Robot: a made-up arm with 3 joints.
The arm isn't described. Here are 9 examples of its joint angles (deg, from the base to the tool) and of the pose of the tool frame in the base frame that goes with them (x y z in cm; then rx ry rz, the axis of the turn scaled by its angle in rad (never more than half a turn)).
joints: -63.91 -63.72 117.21
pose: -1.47 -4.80 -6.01 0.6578 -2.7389 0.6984
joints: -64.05 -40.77 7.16
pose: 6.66 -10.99 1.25 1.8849 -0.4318 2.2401
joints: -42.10 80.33 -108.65
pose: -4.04 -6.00 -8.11 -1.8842 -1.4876 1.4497
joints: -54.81 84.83 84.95
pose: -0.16 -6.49 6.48 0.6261 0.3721 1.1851
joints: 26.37 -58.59 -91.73
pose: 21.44 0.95 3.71 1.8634 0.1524 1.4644
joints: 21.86 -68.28 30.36
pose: 8.79 3.91 -1.18 0.0916 -1.7318 1.3105
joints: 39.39 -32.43 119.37
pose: 18.02 12.14 -5.66 -1.2644 -1.6669 0.0354
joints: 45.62 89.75 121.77
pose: 18.79 13.15 5.94 0.1153 -0.0882 -0.2696
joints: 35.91 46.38 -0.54
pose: 12.61 2.01 -0.45 1.8116 -0.6191 -0.2602
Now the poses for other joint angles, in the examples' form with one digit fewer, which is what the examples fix.
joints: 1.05 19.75 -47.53
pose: 12.3 -0.2 -4.7 2.485 0.200 0.462
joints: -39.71 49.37 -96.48
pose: 2.0 -2.7 -10.2 -2.322 -1.761 0.624
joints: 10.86 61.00 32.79
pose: 8.4 2.2 3.1 1.411 -0.206 -0.024
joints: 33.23 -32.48 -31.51
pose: 15.4 -0.5 1.7 1.460 -0.854 1.027
